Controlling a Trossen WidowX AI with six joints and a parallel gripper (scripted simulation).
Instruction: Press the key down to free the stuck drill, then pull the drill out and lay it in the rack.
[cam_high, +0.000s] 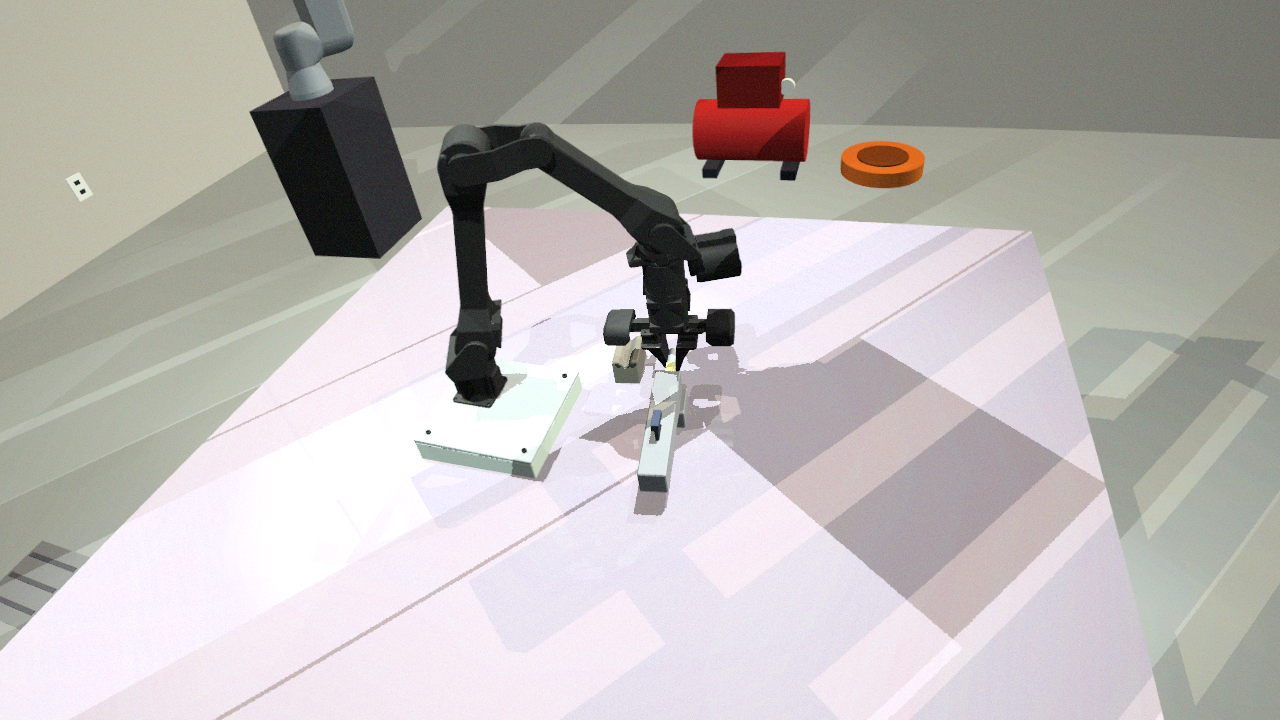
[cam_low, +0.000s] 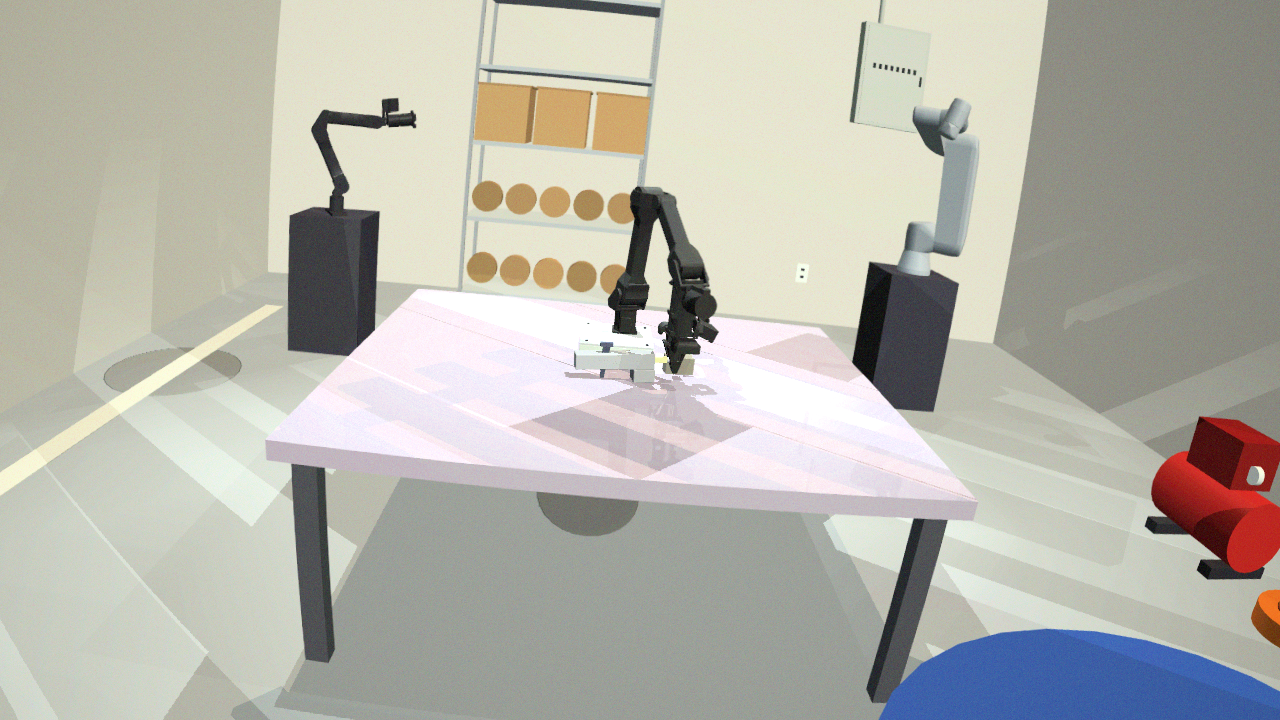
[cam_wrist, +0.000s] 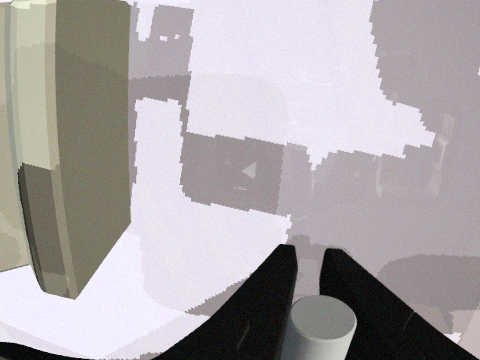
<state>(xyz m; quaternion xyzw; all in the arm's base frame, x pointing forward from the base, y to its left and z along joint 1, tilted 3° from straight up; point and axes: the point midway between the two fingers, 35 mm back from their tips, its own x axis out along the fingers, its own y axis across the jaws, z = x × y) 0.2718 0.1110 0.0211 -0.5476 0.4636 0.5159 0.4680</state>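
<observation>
My gripper tip is 1 cm short of the drill, 5 cm to the left of it and 3 cm below it. Round my gripper tip: dark blue key (2 cm ahead, 16 cm to the right, 3 cm above); rack (8 cm behind, 2 cm to the left); pale housing block (2 cm ahead, 14 cm to the right, 2 cm above).
</observation>
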